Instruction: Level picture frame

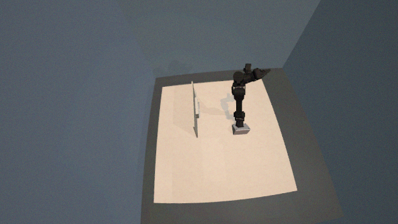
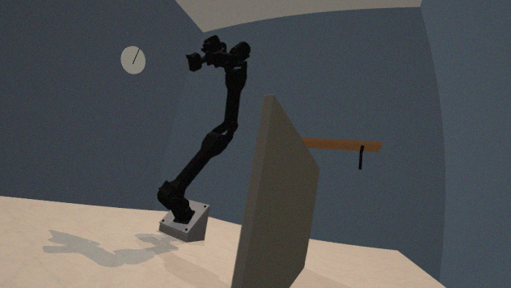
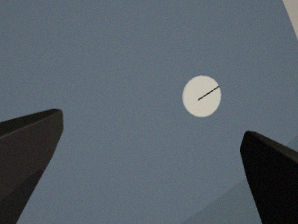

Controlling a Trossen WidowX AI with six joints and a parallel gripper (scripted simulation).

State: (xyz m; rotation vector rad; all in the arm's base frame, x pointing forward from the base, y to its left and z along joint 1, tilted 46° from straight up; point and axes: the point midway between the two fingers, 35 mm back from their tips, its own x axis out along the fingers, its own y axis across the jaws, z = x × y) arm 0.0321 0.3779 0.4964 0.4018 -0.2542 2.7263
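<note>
The picture frame is 54 cm below my gripper tip, 47 cm ahead of it and 14 cm to the right of it. The rest, counted from my gripper tip: wall panel (55 cm below, 48 cm ahead, 13 cm to the right).
</note>
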